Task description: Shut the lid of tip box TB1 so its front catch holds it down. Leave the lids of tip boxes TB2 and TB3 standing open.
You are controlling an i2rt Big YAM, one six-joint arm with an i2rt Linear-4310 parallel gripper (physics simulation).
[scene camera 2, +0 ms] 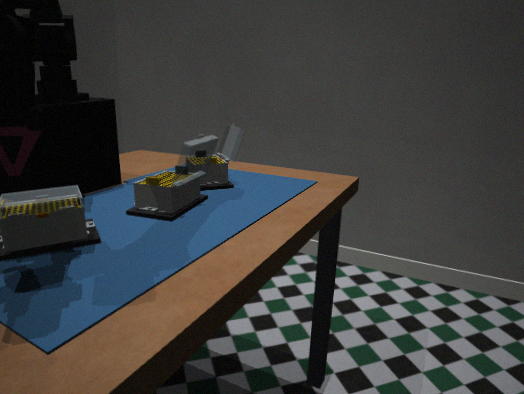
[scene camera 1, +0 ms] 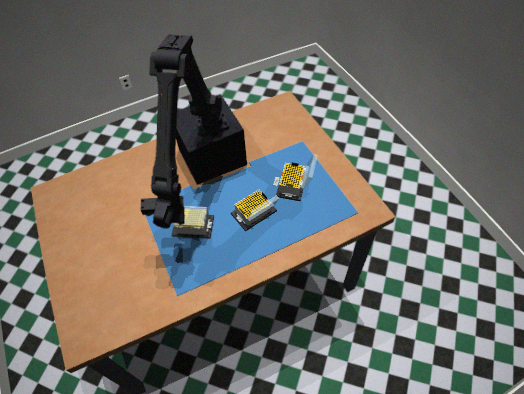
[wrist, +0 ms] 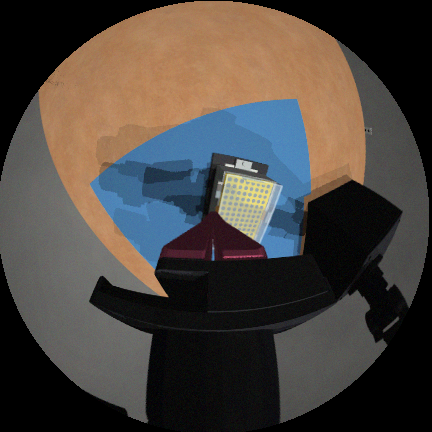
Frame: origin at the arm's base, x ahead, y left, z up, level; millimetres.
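Seen in the pictures: gripper, fingertip midpoint: (scene camera 2: 14, 175) (scene camera 1: 177, 221) (wrist: 212, 216); arm's base at its link origin: (scene camera 2: 59, 100) (scene camera 1: 212, 125) (wrist: 363, 273).
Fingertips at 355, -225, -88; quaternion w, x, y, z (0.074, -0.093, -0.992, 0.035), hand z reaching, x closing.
Offsets run from my fingertips to a thing's top centre, as dx, dy, dz. "*": to the spot under its first point. Level surfaces: height alone.
The tip box nearest the gripper, taken as TB1 @[* -3, +41, -95] (scene camera 1: 192, 231) (scene camera 2: 45, 227) (wrist: 247, 202), is grey with yellow tips. Its clear lid lies over the tips; whether the front catch holds it cannot be told. Its label is too small to read. The middle tip box @[-47, +292, -60] (scene camera 1: 253, 206) (scene camera 2: 167, 196) and the far tip box @[-129, +478, -60] (scene camera 1: 292, 176) (scene camera 2: 210, 171) have lids standing open; which is TB2 or TB3 cannot be told. My gripper (wrist: 212, 216) is shut and empty, its dark red fingertips appearing over the box's near left edge in the wrist view. The height gap is unclear.
The boxes stand on a blue mat @[dz -126] (scene camera 1: 225, 260) (scene camera 2: 125, 280) (wrist: 280, 117) on a wooden table @[dz -129] (scene camera 1: 100, 300) (scene camera 2: 240, 260) (wrist: 200, 60). The black arm base (scene camera 1: 215, 155) (scene camera 2: 60, 150) stands behind the mat. The middle and far boxes stand close together on the right in scene camera 1.
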